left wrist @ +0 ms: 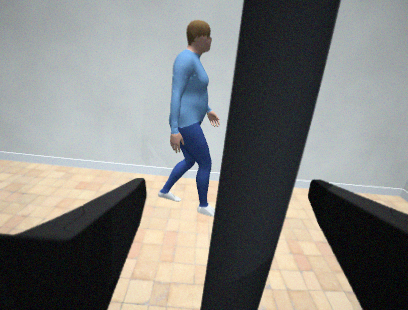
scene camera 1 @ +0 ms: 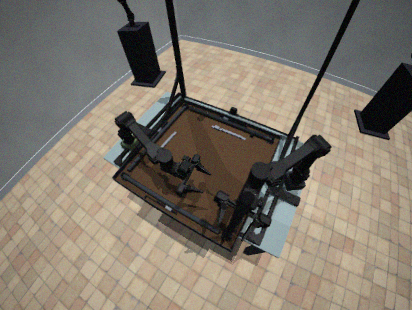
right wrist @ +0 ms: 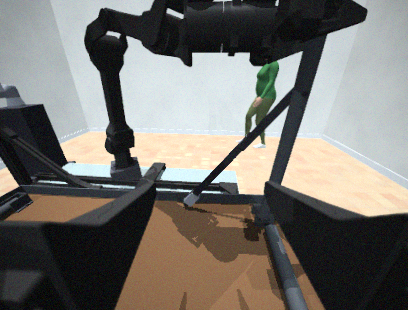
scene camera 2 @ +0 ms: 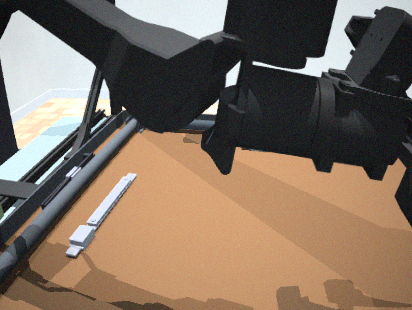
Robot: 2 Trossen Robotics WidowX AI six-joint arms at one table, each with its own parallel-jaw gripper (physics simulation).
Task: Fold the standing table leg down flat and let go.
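Note:
The dark standing table leg (scene camera 1: 234,216) (left wrist: 265,150) (right wrist: 290,135) rises at the near right corner of the upturned table in scene camera 1. A slanting brace (right wrist: 225,165) joins it in the right wrist view. My left gripper (scene camera 1: 232,230) (left wrist: 228,187) is open, with one finger on each side of the upright leg; in the left wrist view there are gaps between both fingers and the leg. My right gripper (scene camera 1: 205,182) (right wrist: 211,187) is open and empty, above the brown underside. The left arm hides part of the leg in scene camera 1.
Two tall dark posts (scene camera 1: 175,55) (scene camera 1: 322,75) rise at the far corners. A grey bar (scene camera 1: 170,202) (right wrist: 285,265) runs along the near edge. Pale strips (scene camera 1: 229,132) (scene camera 2: 110,202) lie on the brown underside. People (left wrist: 190,95) (right wrist: 265,95) stand beyond the table.

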